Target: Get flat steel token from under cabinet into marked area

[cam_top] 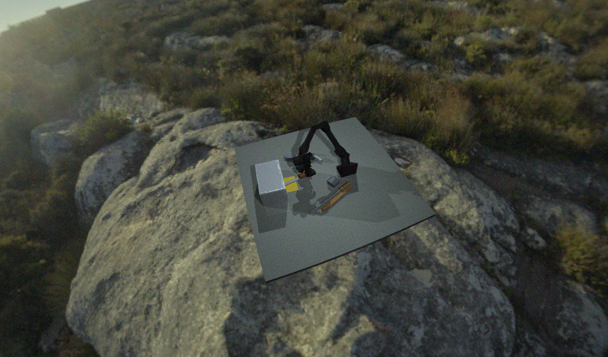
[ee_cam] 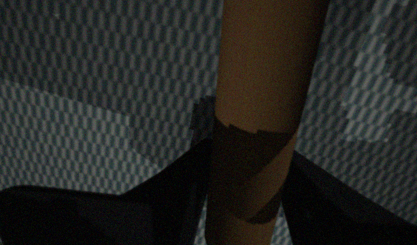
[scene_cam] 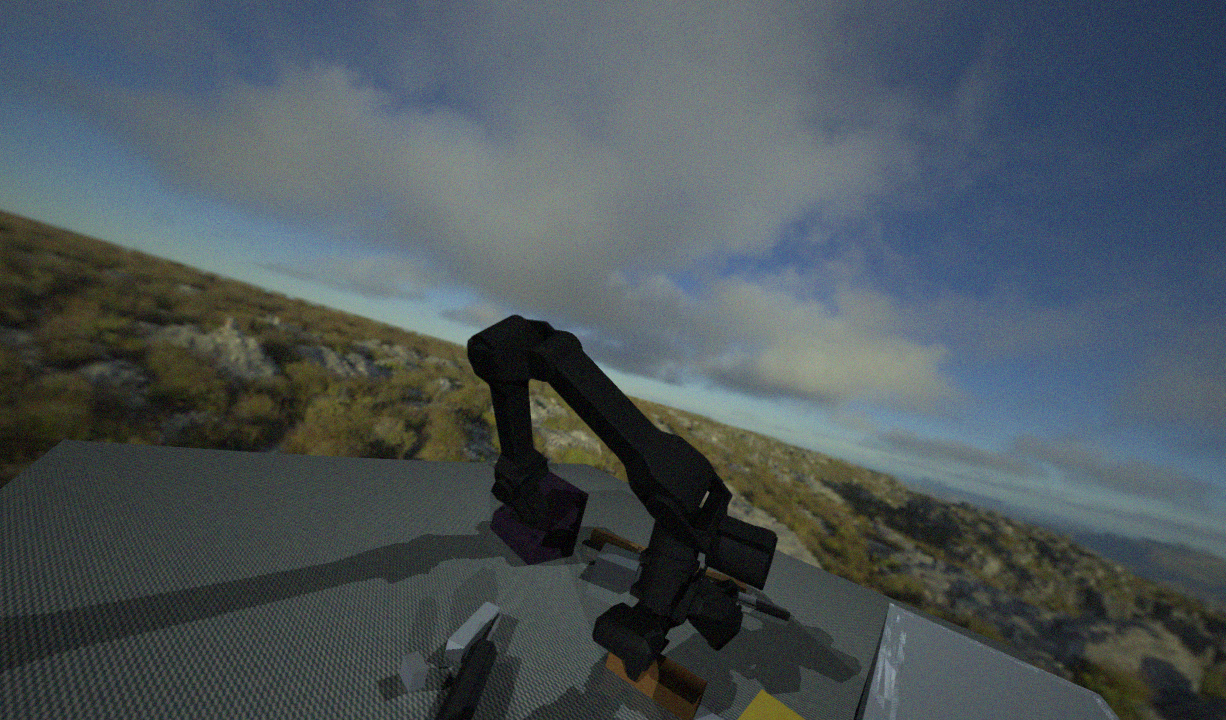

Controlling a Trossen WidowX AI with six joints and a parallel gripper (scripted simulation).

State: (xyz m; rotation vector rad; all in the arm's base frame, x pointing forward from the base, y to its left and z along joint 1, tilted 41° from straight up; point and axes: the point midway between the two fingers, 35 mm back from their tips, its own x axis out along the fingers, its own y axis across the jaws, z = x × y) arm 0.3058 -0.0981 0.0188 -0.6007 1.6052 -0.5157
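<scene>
Right now my gripper tip is 150 mm past the grey block, 170 mm to the right of it and 10 mm below it. The rest, counted from my gripper tip: grey bar: 160 mm behind, 120 mm to the right; small grey cube: 140 mm behind, 200 mm to the right; wooden stick: 110 mm behind, 310 mm to the left.
</scene>
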